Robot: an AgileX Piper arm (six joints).
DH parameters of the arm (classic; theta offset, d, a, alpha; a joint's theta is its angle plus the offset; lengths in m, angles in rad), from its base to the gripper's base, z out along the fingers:
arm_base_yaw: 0 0.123 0 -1.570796
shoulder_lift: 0.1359 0 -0.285 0
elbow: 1.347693 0 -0.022 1.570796
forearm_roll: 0 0.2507 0 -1.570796
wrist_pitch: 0 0 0 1.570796
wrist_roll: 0 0.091 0 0
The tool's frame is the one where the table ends.
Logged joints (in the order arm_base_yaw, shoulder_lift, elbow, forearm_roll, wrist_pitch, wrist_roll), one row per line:
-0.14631, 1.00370, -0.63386, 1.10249, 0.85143, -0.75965
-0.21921, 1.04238, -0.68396, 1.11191, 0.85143, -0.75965
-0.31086, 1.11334, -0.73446, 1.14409, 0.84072, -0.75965
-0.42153, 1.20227, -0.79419, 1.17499, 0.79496, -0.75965
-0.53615, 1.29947, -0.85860, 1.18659, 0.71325, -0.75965
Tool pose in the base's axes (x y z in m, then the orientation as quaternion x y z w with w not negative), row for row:
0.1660, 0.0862, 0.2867, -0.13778, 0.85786, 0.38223, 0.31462
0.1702, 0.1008, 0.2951, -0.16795, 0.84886, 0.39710, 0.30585
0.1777, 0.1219, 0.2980, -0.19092, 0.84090, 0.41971, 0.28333
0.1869, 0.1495, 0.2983, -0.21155, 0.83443, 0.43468, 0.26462
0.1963, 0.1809, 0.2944, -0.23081, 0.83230, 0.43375, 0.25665
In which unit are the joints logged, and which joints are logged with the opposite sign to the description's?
The joints are logged in radians. Opposite sign: arm_base_yaw.
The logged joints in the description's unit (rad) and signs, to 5 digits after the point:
0.14631, 1.00370, -0.63386, 1.10249, 0.85143, -0.75965
0.21921, 1.04238, -0.68396, 1.11191, 0.85143, -0.75965
0.31086, 1.11334, -0.73446, 1.14409, 0.84072, -0.75965
0.42153, 1.20227, -0.79419, 1.17499, 0.79496, -0.75965
0.53615, 1.29947, -0.85860, 1.18659, 0.71325, -0.75965

